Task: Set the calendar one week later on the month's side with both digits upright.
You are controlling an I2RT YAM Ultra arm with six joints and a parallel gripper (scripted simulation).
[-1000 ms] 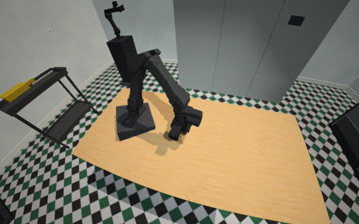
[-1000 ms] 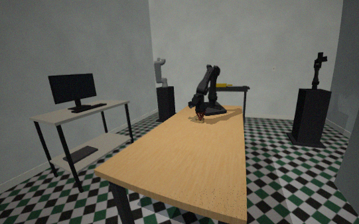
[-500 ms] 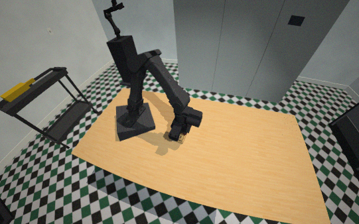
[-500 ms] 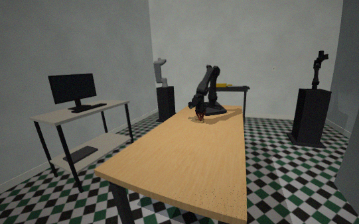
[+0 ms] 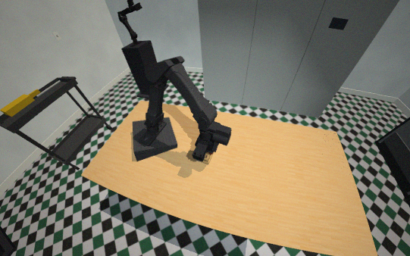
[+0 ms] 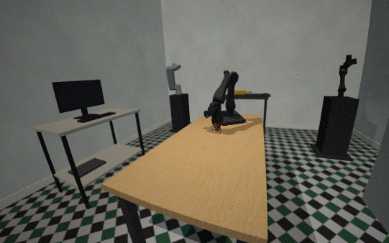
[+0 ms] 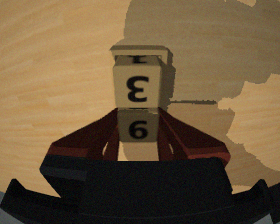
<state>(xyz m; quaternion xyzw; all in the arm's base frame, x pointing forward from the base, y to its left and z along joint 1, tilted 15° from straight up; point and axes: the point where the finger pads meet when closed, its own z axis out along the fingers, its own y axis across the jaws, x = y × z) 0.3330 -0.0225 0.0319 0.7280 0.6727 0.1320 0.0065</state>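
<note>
The wooden cube lies right at my hand. Also, from my hand: wooden tray 20 mm to the right, 20 mm below.
</note>
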